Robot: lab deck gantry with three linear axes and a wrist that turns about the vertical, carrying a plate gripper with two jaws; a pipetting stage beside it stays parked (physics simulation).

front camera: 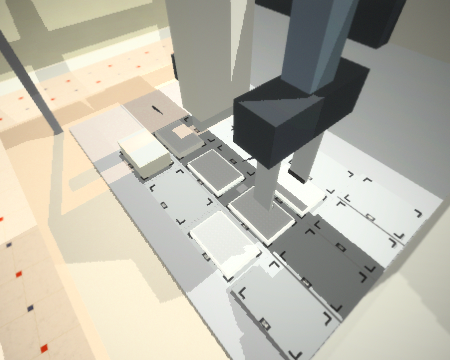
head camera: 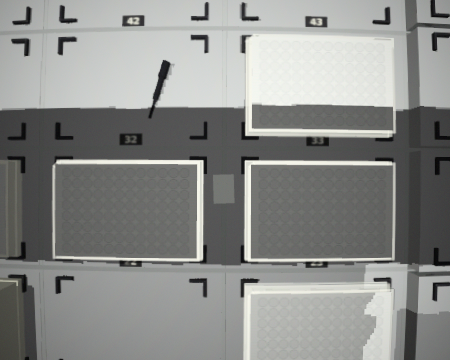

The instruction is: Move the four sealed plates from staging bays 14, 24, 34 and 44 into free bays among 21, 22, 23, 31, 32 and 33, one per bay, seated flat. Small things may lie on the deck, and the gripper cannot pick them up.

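Places are measured from the robot's base along level axes (x up, y left, z back), in metres.
Where they show: gripper, between the fingertips: [front camera: 280, 189]; robot's base, origin of its link: [front camera: 121, 152].
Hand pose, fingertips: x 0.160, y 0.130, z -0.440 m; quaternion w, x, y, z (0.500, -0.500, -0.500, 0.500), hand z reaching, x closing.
Observation:
Things, the pixels of their top centre, and the offset from my fingertips. "spot": a spot on its surface instead.
- bay 22, a spot on its surface: [head camera: 127, 210] [front camera: 215, 169] spot: dx -0.145, dy +0.020, dz +0.210 m
- bay 23, a spot on its surface: [head camera: 320, 210] [front camera: 260, 210] spot: dx -0.145, dy +0.021, dz +0.051 m
- bay 33, a spot on its surface: [head camera: 320, 75] spot: dx -0.145, dy +0.133, dz +0.051 m
- greyish plate, centre of its top: [front camera: 178, 136] dx -0.145, dy +0.020, dz +0.376 m
- white plate, centre of its top: [head camera: 320, 338] [front camera: 223, 240] dx -0.145, dy -0.087, dz +0.048 m
- tall cream block, centre of its top: [front camera: 142, 146] dx -0.118, dy -0.087, dz +0.376 m
- thin black tool, centre of its top: [head camera: 156, 88] dx -0.152, dy +0.124, dz +0.188 m
- dark tool, centre of its top: [front camera: 157, 108] dx -0.152, dy +0.044, dz +0.537 m
- small grey square, a spot on its surface: [head camera: 223, 189] spot: dx -0.159, dy +0.038, dz +0.131 m
My gripper [front camera: 282, 193] is open and empty, its jaws hanging above the plates around bays 23 and 33. It does not show in the head view. Sealed plates lie flat in bay 22 [front camera: 216, 171] [head camera: 127, 210], bay 23 [front camera: 250, 212] [head camera: 320, 210] and bay 33 [front camera: 306, 196] [head camera: 320, 75]. A greyish plate [front camera: 175, 142] [head camera: 10, 207] lies in bay 21, cut off at the left edge of the head view. Another white plate [front camera: 225, 242] [head camera: 305, 325] lies in bay 13. No plate shows in staging bays 14, 24, 34 and 44 in the front view.
A tall cream block [front camera: 145, 154] [head camera: 9, 320] stands in bay 11. A thin black tool [head camera: 159, 85] lies in bay 32. Another dark tool [front camera: 157, 109] lies at the far left. A small grey square [head camera: 223, 189] lies between bays 22 and 23. A pale column [front camera: 207, 60] stands behind the deck.

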